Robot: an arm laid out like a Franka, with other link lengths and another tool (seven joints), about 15 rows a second.
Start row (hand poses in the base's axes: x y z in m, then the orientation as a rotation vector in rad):
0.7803, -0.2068, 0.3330, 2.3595, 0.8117, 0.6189
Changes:
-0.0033, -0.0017, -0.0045, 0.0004, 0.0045, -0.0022
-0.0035, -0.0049, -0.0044, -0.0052, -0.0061, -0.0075
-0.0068, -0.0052, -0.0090, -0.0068, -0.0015, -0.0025
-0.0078, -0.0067, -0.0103, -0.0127, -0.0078, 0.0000
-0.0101, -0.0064, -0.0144, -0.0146, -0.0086, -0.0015
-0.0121, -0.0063, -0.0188, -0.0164, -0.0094, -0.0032
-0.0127, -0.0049, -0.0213, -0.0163, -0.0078, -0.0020
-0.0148, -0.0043, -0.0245, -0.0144, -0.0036, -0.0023
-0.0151, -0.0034, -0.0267, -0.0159, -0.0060, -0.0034
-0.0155, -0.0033, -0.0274, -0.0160, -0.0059, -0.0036
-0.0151, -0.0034, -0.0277, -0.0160, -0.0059, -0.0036
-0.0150, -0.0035, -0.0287, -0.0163, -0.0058, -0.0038
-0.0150, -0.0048, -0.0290, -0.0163, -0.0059, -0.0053
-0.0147, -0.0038, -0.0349, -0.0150, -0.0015, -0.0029
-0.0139, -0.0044, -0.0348, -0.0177, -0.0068, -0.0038
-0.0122, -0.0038, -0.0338, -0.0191, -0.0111, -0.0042
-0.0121, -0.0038, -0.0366, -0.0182, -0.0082, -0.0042
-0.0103, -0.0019, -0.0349, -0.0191, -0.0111, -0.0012
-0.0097, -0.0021, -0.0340, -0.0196, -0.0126, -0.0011
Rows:
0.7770, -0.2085, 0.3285, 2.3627, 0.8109, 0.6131
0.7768, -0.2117, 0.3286, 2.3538, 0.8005, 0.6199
0.7735, -0.2120, 0.3240, 2.3533, 0.8089, 0.6159
0.7725, -0.2135, 0.3227, 2.3442, 0.8099, 0.6208
0.7702, -0.2132, 0.3186, 2.3425, 0.8080, 0.6201
0.7682, -0.2131, 0.3142, 2.3410, 0.8058, 0.6193
0.7676, -0.2117, 0.3117, 2.3415, 0.8079, 0.6180
0.7655, -0.2111, 0.3085, 2.3454, 0.8091, 0.6142
0.7652, -0.2102, 0.3063, 2.3431, 0.8069, 0.6156
0.7648, -0.2101, 0.3056, 2.3431, 0.8068, 0.6154
0.7652, -0.2102, 0.3053, 2.3431, 0.8068, 0.6154
0.7653, -0.2103, 0.3043, 2.3430, 0.8066, 0.6150
0.7653, -0.2116, 0.3040, 2.3433, 0.8047, 0.6145
0.7656, -0.2106, 0.2981, 2.3460, 0.8094, 0.6113
0.7664, -0.2112, 0.2982, 2.3412, 0.8063, 0.6154
0.7681, -0.2106, 0.2992, 2.3380, 0.8041, 0.6193
0.7682, -0.2106, 0.2964, 2.3402, 0.8053, 0.6165
0.7700, -0.2087, 0.2981, 2.3372, 0.8078, 0.6206
0.7706, -0.2089, 0.2990, 2.3360, 0.8073, 0.6220

